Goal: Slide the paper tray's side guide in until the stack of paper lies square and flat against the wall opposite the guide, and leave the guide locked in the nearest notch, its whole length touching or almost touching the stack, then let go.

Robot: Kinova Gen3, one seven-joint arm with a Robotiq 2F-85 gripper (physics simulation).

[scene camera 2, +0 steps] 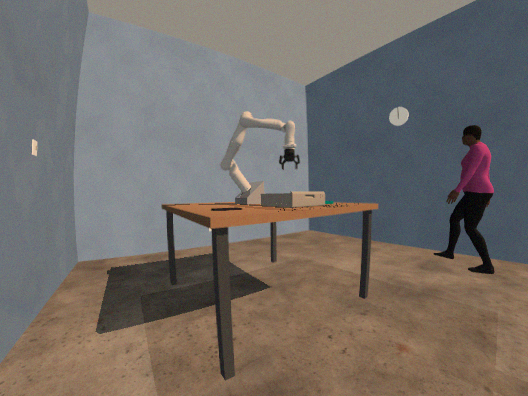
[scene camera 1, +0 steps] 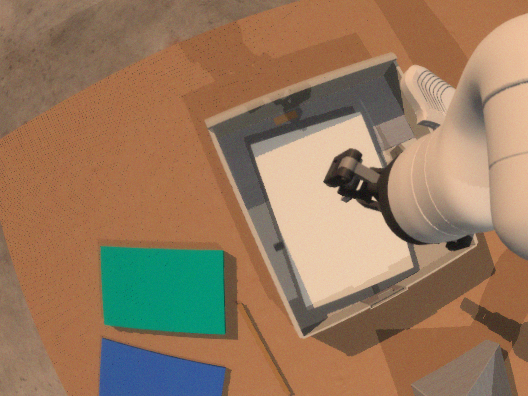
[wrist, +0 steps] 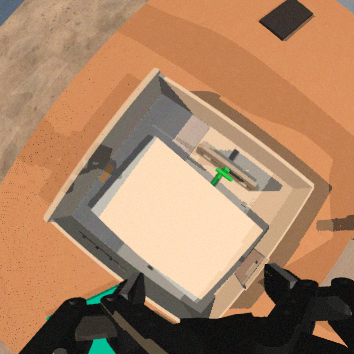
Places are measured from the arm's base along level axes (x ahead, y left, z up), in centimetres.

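Where they show: gripper, fingertip midpoint: (scene camera 2: 289,169) (wrist: 204,282); arm's base at its link origin: (scene camera 2: 246,189).
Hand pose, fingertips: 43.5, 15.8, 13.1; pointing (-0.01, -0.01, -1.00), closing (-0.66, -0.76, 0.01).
Note:
Each offset is from my fingertips to the centre of the thing, as dx, dy, dz.
The paper tray @(+5.1, -1.7, -20.7) (scene camera 1: 256,231) (scene camera 2: 305,199) (wrist: 102,145) sits on the table. The white paper stack @(+3.0, +1.0, -22.5) (scene camera 1: 310,215) (wrist: 175,215) lies inside, with a strip of tray floor between it and the wall opposite the guide; it looks slightly turned against that wall. The side guide @(+3.3, -10.5, -21.1) (wrist: 212,156), a beige upright bar with a green lever @(+3.2, -9.5, -21.1) (wrist: 223,174), stands on the other side, apart from the stack. In scene camera 1 the arm largely hides the guide. My gripper (scene camera 1: 350,180) (scene camera 2: 290,166) (wrist: 204,282) is open and empty, high above the tray.
A green block @(-2.3, +29.3, -24.5) (scene camera 1: 162,290) (wrist: 97,345), a blue block @(-19.4, +35.5, -25.0) (scene camera 1: 160,370) and a pencil @(-15.5, +16.3, -25.1) (scene camera 1: 265,347) lie beside the tray. A dark flat object @(+17.7, -51.8, -25.0) (wrist: 286,20) lies beyond it in the wrist view. A grey wedge (scene camera 1: 460,375) stands at the lower right. A person (scene camera 2: 477,170) stands away from the table.

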